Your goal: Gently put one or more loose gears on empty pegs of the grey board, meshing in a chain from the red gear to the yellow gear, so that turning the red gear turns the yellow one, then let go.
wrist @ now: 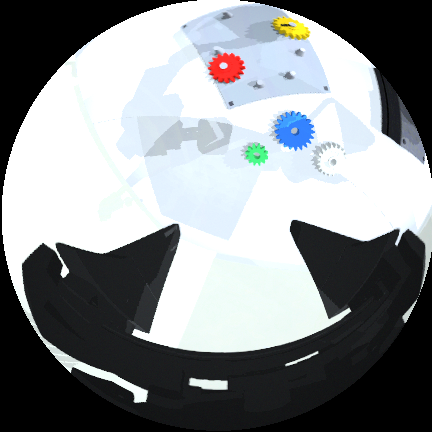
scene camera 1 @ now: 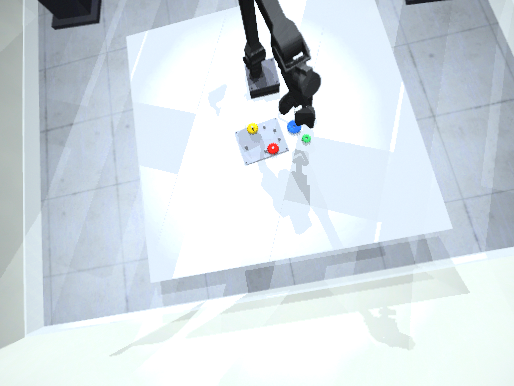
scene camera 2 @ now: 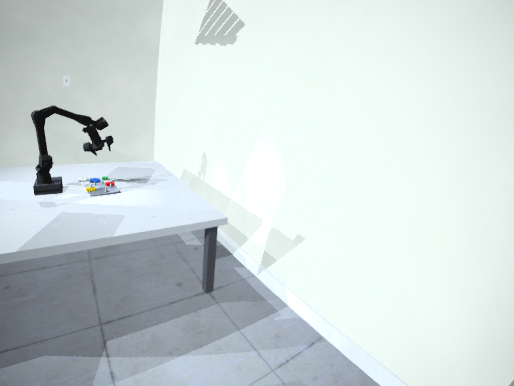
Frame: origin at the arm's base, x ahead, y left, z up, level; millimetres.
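Seen in the pictures: gripper, fingertip midpoint: [wrist: 236, 227] [scene camera 2: 103, 153]; arm's base, origin of the base link: [scene camera 1: 256, 71] [scene camera 2: 44, 182].
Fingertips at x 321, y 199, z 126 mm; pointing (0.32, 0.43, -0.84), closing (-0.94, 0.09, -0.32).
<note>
Offsets run from my fingertips to a thing's top centre. "*": to the spot under its first point. Level surfaces: height alone.
The grey board {11 mm back, 196 mm right, 152 mm down} [scene camera 1: 255, 154] [wrist: 270, 92] [scene camera 2: 104, 193] lies on the table with several empty pegs. The red gear {* 44 mm ahead, 140 mm right, 153 mm down} [scene camera 1: 273, 148] [wrist: 226, 68] [scene camera 2: 110, 184] and the yellow gear {67 mm back, 231 mm right, 156 mm down} [scene camera 1: 252, 128] [wrist: 294, 29] [scene camera 2: 90, 189] sit on it, apart. Off the board lie the loose blue gear {60 mm back, 39 mm right, 165 mm down} [scene camera 1: 293, 127] [wrist: 294, 131] [scene camera 2: 95, 180], the smaller green gear {1 mm ahead, 11 mm left, 165 mm down} [scene camera 1: 306, 138] [wrist: 256, 154] [scene camera 2: 105, 178] and a white gear {139 mm back, 1 mm right, 165 mm down} [wrist: 329, 159] [scene camera 2: 83, 179], hidden by the arm in scene camera 1. My gripper [wrist: 236, 227] [scene camera 2: 102, 151] is open and empty, above the table near the loose gears.
The arm's dark base [scene camera 1: 263, 85] [scene camera 2: 48, 186] stands on the white table {182 mm down} [scene camera 1: 210, 240] [scene camera 2: 175, 215], close to the board's yellow-gear side. Pale shadows cross the table. A wall [scene camera 2: 375, 150] rises beyond the table's edge.
</note>
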